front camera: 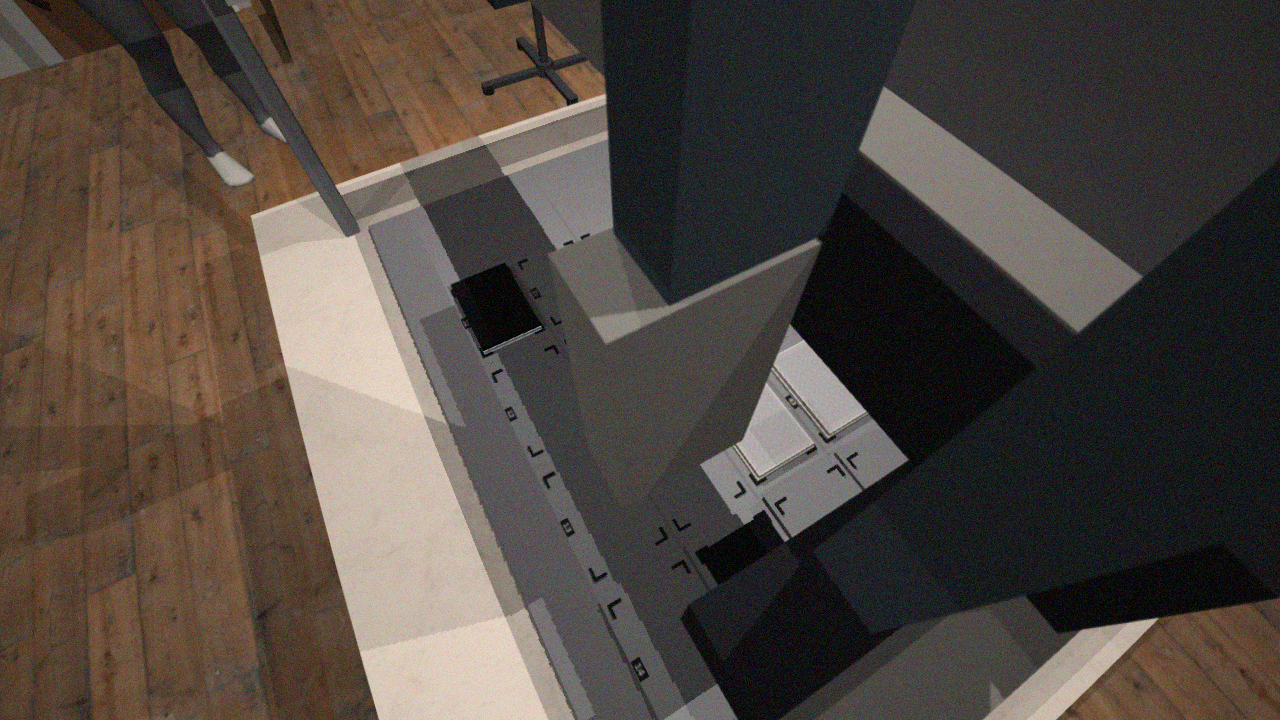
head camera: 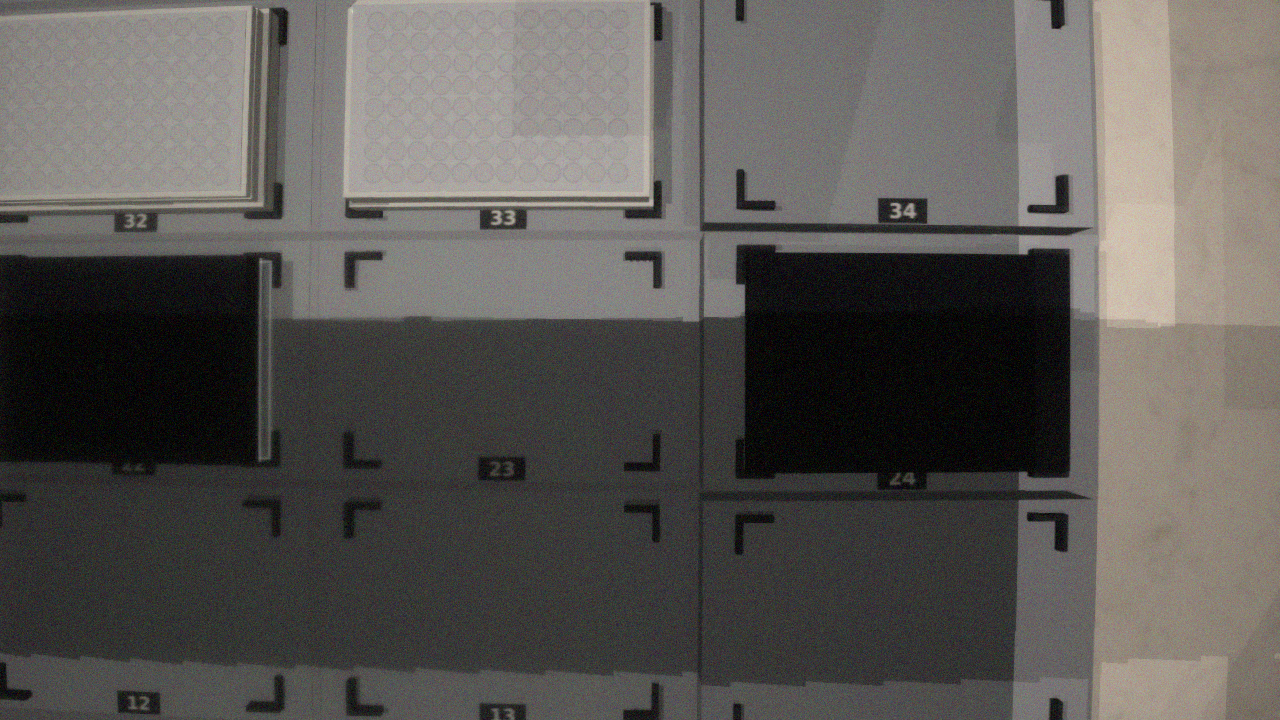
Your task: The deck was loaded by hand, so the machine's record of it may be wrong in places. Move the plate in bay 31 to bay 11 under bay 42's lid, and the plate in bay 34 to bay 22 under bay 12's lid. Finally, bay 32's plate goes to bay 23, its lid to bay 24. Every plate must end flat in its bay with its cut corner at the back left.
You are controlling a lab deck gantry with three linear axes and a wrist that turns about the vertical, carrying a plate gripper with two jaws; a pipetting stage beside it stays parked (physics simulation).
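Frame: origin at the robot's base, x right, y ahead, z up, level; millimetres.
Seen in the pictures: robot's base, origin of the base link: [front camera: 453,291].
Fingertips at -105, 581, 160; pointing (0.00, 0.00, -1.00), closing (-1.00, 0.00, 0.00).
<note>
Pixels of each thing's top centre, then the offset from my fingertips to it, as dx, dy, dz. "pt": a spot on its surface instead.
- pale plate with round wells, middle of its top: [head camera: 109,103] -152, -353, -146
- black-topped plate, middle of its top: [front camera: 494,302] +62, -517, -143
- raised rim, surface spot: [front camera: 340,394] pt +297, -499, -170
In the head view, a pale plate with round wells [head camera: 116,102] is in bay 32, its left end cut off by the frame. A black lid [head camera: 904,362] [front camera: 738,548] lies flat in bay 24. Another black lid [head camera: 129,358] is in bay 22, with a pale strip showing along its right side. Bay 23 holds no plate. In the front view, a black-topped plate [front camera: 496,307] lies in bay 11. My gripper [front camera: 774,640] shows as a dark body at the lower right of the front view; its jaws are hidden, and the body covers part of bay 24's lid.
A pale plate [head camera: 499,102] [front camera: 776,440] is in bay 33. Another pale plate [front camera: 819,386] is behind it, in bay 43. The parked pipetting stage [front camera: 666,385] stands over the middle of the deck and hides bay 22 in the front view. A raised rim [front camera: 340,394] borders the deck.
</note>
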